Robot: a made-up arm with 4 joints. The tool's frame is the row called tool.
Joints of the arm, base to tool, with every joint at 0 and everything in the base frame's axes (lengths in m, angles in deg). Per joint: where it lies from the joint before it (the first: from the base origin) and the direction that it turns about. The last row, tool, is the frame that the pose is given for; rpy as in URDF.
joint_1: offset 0.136 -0.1 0.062 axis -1 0 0
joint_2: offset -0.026 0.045 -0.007 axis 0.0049 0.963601 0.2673
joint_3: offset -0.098 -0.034 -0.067 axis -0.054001 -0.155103 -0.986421
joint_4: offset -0.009 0.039 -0.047 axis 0 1 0
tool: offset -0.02 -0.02 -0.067 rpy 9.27 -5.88 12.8
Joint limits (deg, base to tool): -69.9..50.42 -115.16..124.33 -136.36..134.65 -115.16..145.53
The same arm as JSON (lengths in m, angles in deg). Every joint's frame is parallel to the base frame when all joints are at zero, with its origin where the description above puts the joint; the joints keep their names.
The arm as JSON. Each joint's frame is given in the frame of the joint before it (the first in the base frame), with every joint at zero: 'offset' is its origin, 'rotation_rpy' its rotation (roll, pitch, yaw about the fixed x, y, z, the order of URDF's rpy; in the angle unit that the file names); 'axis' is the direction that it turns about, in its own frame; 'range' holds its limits. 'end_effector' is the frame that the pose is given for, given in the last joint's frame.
{"length_unit": "m", "angle_unit": "deg", "chain": [
  {"id": "joint_1", "offset": [0.136, -0.1, 0.062], "rotation_rpy": [0.0, 0.0, 0.0], "axis": "-x", "range": [-69.9, 50.42]},
  {"id": "joint_2", "offset": [-0.026, 0.045, -0.007], "rotation_rpy": [0.0, 0.0, 0.0], "axis": [0.0049, 0.963601, 0.2673], "range": [-115.16, 124.33]},
  {"id": "joint_3", "offset": [-0.098, -0.034, -0.067], "rotation_rpy": [0.0, 0.0, 0.0], "axis": [-0.054001, -0.155103, -0.986421], "range": [-136.36, 134.65]},
  {"id": "joint_4", "offset": [-0.009, 0.039, -0.047], "rotation_rpy": [0.0, 0.0, 0.0], "axis": "+y", "range": [-115.16, 145.53]}
], "end_effector": {"offset": [-0.02, -0.02, -0.067], "rotation_rpy": [9.27, -5.88, 12.8]}}

